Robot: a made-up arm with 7 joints.
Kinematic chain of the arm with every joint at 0, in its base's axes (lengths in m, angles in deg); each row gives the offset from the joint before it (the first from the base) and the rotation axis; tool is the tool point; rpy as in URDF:
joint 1: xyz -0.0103 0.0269 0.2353 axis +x
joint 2: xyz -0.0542 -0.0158 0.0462 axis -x
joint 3: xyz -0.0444 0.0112 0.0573 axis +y
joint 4: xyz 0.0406 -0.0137 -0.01 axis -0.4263 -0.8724 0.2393
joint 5: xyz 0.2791 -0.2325 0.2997 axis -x
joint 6: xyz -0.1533 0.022 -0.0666 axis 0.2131 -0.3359 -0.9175
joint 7: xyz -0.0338 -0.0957 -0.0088 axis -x
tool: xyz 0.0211 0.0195 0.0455 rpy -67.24 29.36 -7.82
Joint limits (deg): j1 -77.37..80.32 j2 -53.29..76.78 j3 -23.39..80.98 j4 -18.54..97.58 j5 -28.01..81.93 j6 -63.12..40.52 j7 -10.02..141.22
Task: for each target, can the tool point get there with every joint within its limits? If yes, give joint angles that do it. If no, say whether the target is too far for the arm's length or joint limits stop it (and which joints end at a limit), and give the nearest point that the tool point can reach.
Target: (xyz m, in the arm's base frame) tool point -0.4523 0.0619 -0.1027
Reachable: no: joint limits stop it (at a limit: joint 1, joint 2, joint 3, joint 4, joint 6, joint 7) | nearest point -0.4689 -0.0529 -0.0371 | short by 0.133 m
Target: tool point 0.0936 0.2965 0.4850
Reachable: yes | joints -24.01 57.77 45.59 45.05 8.52 27.87 48.22
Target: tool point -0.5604 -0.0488 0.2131
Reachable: no: joint limits stop it (at a limit: joint 2, joint 3, joint 4, joint 5, joint 7) | nearest point -0.5167 -0.1310 0.1890 | short by 0.096 m
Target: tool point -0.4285 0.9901 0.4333
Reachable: no: too far | nearest point -0.2683 0.5950 0.3593 | short by 0.433 m
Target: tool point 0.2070 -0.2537 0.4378
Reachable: yes | joints 24.33 47.97 67.12 1.90 64.08 25.33 38.22
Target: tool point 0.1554 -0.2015 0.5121
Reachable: yes | joints 5.52 24.84 30.82 -2.14 6.46 -27.74 65.61
